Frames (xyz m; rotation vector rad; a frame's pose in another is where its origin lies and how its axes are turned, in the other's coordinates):
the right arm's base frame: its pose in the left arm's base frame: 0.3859 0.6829 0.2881 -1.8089 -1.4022 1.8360
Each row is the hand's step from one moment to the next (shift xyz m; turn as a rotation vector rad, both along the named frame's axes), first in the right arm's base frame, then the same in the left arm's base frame.
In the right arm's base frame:
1: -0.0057 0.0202 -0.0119 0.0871 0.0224 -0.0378
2: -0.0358 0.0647 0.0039 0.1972 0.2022 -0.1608
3: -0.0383 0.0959 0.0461 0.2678 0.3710 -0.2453
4: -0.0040 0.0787 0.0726 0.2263 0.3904 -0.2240
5: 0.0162 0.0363 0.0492 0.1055 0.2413 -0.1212
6: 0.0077 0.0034 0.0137 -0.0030 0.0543 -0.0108
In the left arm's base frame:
1: 0.0207 -0.0092 -0.0083 0.0230 0.0678 -0.0663
2: 0.0341 -0.0614 -0.0235 0.1857 0.1086 -0.2436
3: 0.0125 -0.0992 -0.0529 0.3191 0.1092 -0.3946
4: -0.0259 -0.0780 -0.0687 0.3190 0.0595 -0.3853
5: -0.0296 -0.0304 -0.0469 0.1901 0.0043 -0.2188
6: -0.0120 -0.0027 -0.0104 0.0346 -0.0257 -0.0348

